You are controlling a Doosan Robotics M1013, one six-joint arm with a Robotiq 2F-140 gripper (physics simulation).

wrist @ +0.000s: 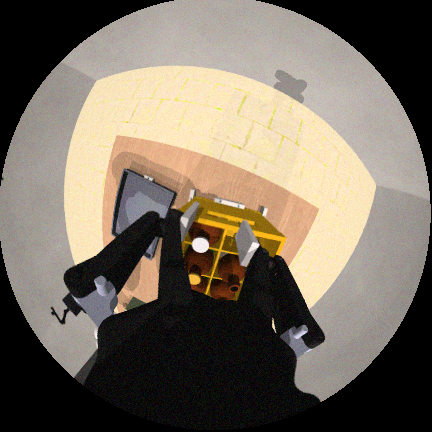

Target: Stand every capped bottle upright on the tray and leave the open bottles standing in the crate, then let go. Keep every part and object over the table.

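Places are measured from the arm's base along level axes (x back, y right, z up), in millimetres.
Pixels of known places: gripper, between the fingertips: [217, 220].
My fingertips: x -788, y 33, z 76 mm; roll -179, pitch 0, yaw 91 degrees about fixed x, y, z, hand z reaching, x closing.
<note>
For each thing: its top centre in the pictures, then the offset to it from my fingertips. "pt": a spot on its surface instead. Level surfaces: height alone.
- yellow crate, a spot on its surface: [272, 244] pt dy +116, dx +14, dz -22 mm
- white cap, centre of its top: [199, 244] dy -10, dx +56, dz -12 mm
- gold cap, centre of its top: [192, 279] dy +2, dx +139, dz -12 mm
- open mouth, centre of its top: [233, 288] dy +90, dx +132, dz -12 mm
- dark tray, a spot on its surface: [119, 202] pt dy -313, dx +124, dz -168 mm
- wooden table, height of its surface: dz -175 mm
The yellow crate [272, 244] stands below my gripper and holds brown bottles in its compartments. One bottle has a white cap [200, 244] and stands in the left column. Another in that column has a gold cap [194, 279]. In the right column a bottle shows an open mouth [233, 288]. Another brown body shows low in the crate, partly hidden by the gripper. My gripper [217, 220] is partly open over the crate, its pads apart. The white cap appears between the fingers, nearer the left one, with no visible contact. The dark tray [119, 202] lies left of the crate, partly covered by the left finger linkage.
The wooden table [240, 175] carries the crate and tray, and its far edge shows beyond them. Pale tiled floor [200, 85] lies past that edge. A dark green object [134, 303] shows at the lower left beside the gripper body.
</note>
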